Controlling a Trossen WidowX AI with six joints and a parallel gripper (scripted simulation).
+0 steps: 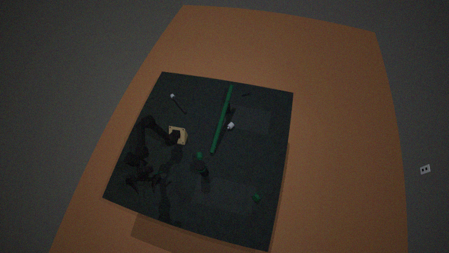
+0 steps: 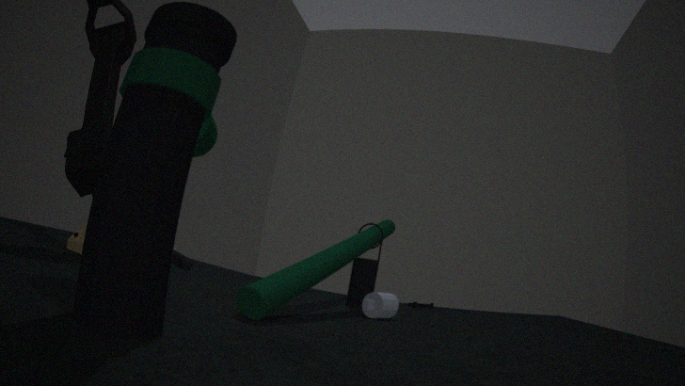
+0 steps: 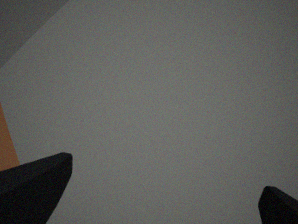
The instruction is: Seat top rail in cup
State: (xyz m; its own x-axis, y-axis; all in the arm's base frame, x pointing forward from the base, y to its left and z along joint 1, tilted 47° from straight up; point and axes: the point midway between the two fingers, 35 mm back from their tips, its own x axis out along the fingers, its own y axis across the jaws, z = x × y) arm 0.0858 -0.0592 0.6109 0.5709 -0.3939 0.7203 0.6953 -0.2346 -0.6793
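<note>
My gripper tip is now 33 cm to the right of the green rail-end cup, 30 cm above it and 15 cm short of it. Also, from my gripper tip: short dark post (81 cm to the left, 35 cm below, 25 cm ahead).
</note>
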